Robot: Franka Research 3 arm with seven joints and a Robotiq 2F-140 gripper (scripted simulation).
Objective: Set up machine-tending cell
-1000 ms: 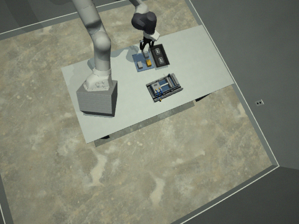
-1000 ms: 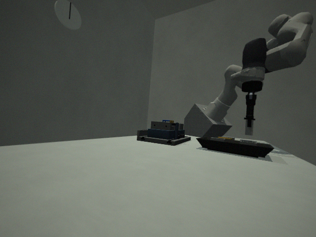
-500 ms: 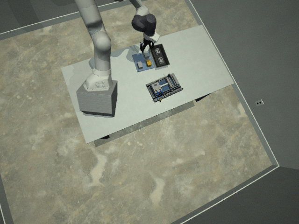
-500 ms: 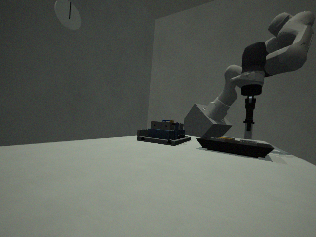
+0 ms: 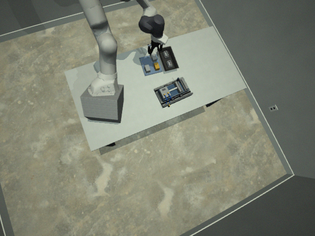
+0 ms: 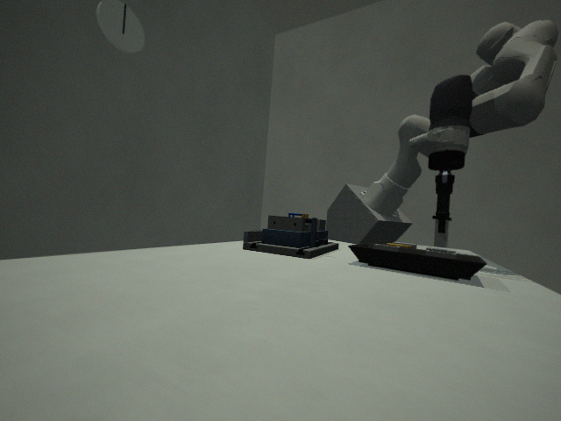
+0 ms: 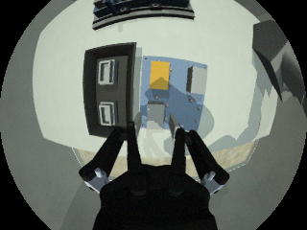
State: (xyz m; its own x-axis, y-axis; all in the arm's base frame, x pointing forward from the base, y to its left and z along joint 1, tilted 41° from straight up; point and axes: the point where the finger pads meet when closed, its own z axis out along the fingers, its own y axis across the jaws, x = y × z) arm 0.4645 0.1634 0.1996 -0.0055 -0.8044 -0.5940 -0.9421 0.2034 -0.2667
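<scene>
The brass blank lies 9 cm to the right of my hand and 6 cm below it.
</scene>
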